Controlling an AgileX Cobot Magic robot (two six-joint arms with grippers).
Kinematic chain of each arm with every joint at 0, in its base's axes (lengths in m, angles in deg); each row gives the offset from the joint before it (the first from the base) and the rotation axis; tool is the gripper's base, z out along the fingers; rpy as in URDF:
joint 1: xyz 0 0 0.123 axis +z
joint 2: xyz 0 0 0 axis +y
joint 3: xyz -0.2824 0 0.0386 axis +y
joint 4: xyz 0.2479 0 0.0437 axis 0.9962 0 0.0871
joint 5: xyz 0 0 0 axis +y
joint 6: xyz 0.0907 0 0.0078 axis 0.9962 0 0.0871
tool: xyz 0 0 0 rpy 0 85 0
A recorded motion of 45 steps. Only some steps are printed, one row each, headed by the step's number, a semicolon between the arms.
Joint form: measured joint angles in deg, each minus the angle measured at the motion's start. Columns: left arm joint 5, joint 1, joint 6, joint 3, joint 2, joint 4; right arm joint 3, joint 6, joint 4, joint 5, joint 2, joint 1.
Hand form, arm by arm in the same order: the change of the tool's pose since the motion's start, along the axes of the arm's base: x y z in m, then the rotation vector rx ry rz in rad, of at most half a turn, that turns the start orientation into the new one. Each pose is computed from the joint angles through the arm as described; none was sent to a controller.
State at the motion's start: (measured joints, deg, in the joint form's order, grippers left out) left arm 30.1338 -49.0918 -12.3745 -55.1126 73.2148 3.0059; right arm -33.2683 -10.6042 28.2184 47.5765 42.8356 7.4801
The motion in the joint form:
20: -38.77 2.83 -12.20 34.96 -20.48 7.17; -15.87 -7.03 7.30 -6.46 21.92 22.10
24: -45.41 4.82 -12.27 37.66 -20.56 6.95; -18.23 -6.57 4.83 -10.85 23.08 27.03
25: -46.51 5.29 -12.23 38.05 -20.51 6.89; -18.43 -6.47 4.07 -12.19 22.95 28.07
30: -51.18 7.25 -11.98 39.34 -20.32 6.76; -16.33 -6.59 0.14 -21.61 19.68 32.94
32: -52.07 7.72 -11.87 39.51 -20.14 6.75; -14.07 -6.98 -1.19 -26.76 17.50 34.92
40: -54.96 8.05 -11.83 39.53 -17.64 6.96; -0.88 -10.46 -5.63 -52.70 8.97 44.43
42: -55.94 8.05 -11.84 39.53 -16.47 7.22; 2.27 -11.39 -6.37 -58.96 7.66 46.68
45: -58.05 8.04 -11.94 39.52 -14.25 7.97; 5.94 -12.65 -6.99 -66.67 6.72 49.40
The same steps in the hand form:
20: -0.0578 0.0728 -0.0621 -0.3776 -0.2102 0.0462; 0.0550 0.0924 0.0284 0.0502 -0.0207 0.3937
24: -0.0568 0.0781 -0.0668 -0.4351 -0.2503 0.0642; 0.0551 0.1098 0.0389 0.0379 -0.1122 0.4415
25: -0.0563 0.0792 -0.0674 -0.4438 -0.2580 0.0695; 0.0541 0.1124 0.0414 0.0349 -0.1406 0.4487
30: -0.0536 0.0833 -0.0679 -0.4831 -0.2982 0.0888; 0.0419 0.1164 0.0512 0.0310 -0.3242 0.4630
32: -0.0526 0.0840 -0.0680 -0.4886 -0.3065 0.0935; 0.0344 0.1147 0.0526 0.0378 -0.4113 0.4604
40: -0.0482 0.0803 -0.0714 -0.4939 -0.3090 0.0899; 0.0008 0.1037 0.0414 0.0869 -0.7842 0.4496
42: -0.0465 0.0784 -0.0736 -0.4909 -0.3063 0.0848; -0.0060 0.1012 0.0364 0.1020 -0.8617 0.4460
45: -0.0437 0.0744 -0.0775 -0.4879 -0.3043 0.0709; -0.0133 0.0989 0.0293 0.1196 -0.9490 0.4402

